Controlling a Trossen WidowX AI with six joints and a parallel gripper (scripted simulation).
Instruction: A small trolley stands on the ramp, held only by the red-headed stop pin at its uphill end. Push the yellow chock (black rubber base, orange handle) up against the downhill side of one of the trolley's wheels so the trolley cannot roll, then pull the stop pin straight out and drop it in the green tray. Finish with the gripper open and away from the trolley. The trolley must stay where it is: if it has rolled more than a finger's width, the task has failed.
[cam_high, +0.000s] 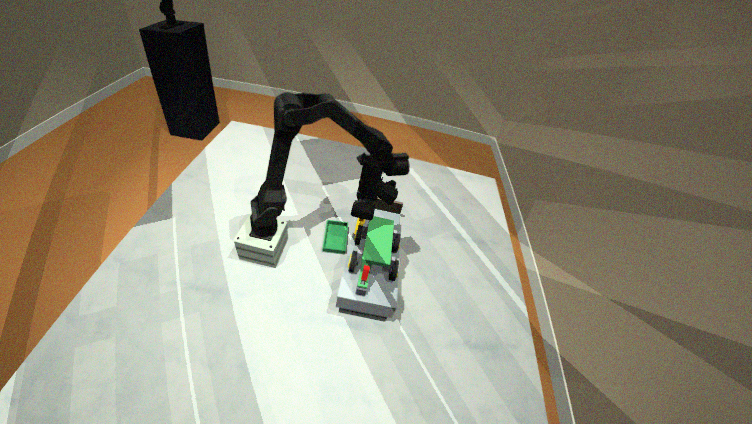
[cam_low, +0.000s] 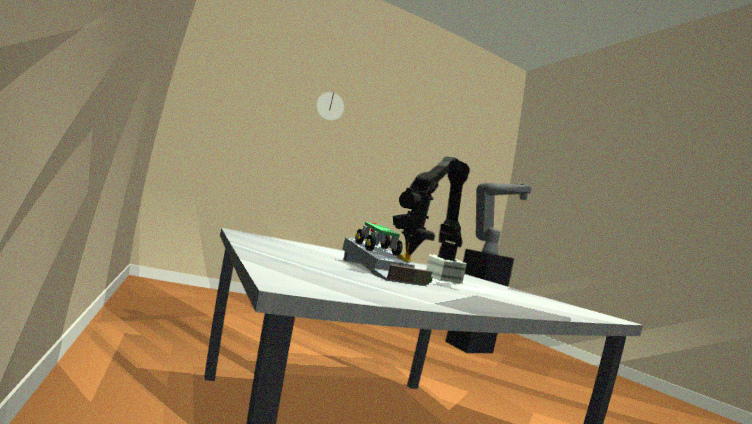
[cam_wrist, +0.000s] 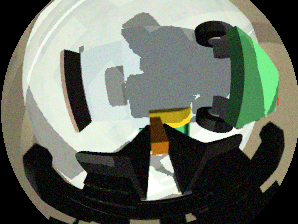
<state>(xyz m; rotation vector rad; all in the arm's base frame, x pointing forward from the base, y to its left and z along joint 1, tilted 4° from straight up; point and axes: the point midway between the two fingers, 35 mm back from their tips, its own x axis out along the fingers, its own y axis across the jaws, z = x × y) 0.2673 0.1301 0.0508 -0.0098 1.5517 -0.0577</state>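
My gripper tip is 250 mm to the left of the red-headed stop pin, 50 mm below it and 30 mm short of it. Also, from my gripper tip: green-topped trolley 140 mm to the right, 60 mm ahead, 30 mm above; then yellow chock 20 mm to the right; then dark brown block 130 mm to the left, 60 mm below, 60 mm ahead.
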